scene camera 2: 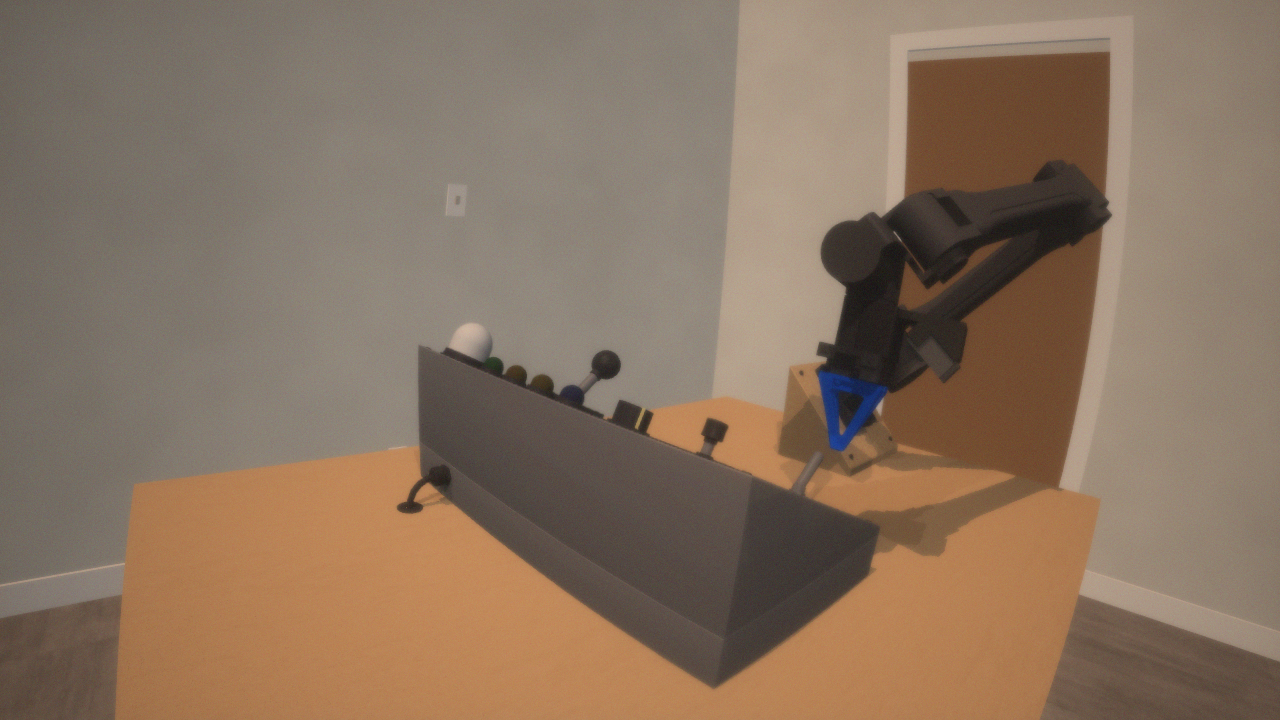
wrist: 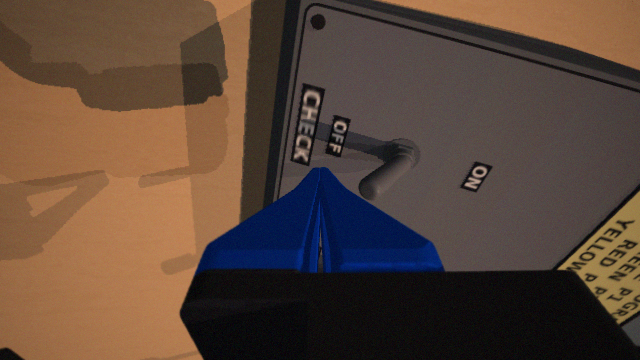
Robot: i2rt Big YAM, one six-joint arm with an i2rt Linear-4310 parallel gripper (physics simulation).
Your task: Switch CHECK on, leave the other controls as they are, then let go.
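Where they show: gripper, fingertip midpoint: (scene camera 2: 836, 450) (wrist: 320, 179); arm's base, link origin: (scene camera 2: 843, 398).
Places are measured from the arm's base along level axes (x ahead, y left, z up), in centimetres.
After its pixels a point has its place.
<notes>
The CHECK switch is a grey toggle lever (scene camera 2: 808, 472) @[x 40.9, y 21.5, z 1.8 cm] (wrist: 389, 174) @[x 40.0, y 21.7, z 2.4 cm] on the console's sloping grey panel (wrist: 430, 90) @[x 41.9, y 25.4, z -0.3 cm]. In the wrist view its free end lies to the OFF label's side of its base. The CHECK label (wrist: 308, 124) @[x 36.7, y 21.2, z -2.8 cm] and OFF label (wrist: 338, 136) @[x 38.5, y 21.1, z -1.9 cm] are left of the lever, the ON label (wrist: 476, 176) @[x 46.3, y 21.8, z 1.6 cm] right of it. My blue gripper (scene camera 2: 839, 447) @[x 36.2, y 21.5, z 3.2 cm] (wrist: 320, 179) @[x 36.2, y 21.5, z 3.2 cm] is shut and empty. Its tips are just left of the lever's end in the wrist view, and just right of it in the scene view, with a small visible gap.
The console (scene camera 2: 581, 501) @[x 61.4, y 13.9, z 0.6 cm] stands on the wooden table (scene camera 2: 295, 591) @[x 84.8, y 2.7, z -9.5 cm]. Along it are a white dome (scene camera 2: 471, 342) @[x 60.0, y -12.2, z 9.5 cm], a ball-topped lever (scene camera 2: 605, 364) @[x 39.6, y -13.6, z 5.5 cm], a dark knob (scene camera 2: 631, 417) @[x 44.7, y -1.0, z 2.0 cm] and another black-capped control (scene camera 2: 713, 430) @[x 42.6, y 10.0, z 3.2 cm]. A wooden block (scene camera 2: 801, 416) @[x 10.1, y -1.3, z -2.2 cm] stands behind the gripper. A yellow label (wrist: 612, 265) @[x 56.3, y 19.2, z 6.1 cm] shows right.
</notes>
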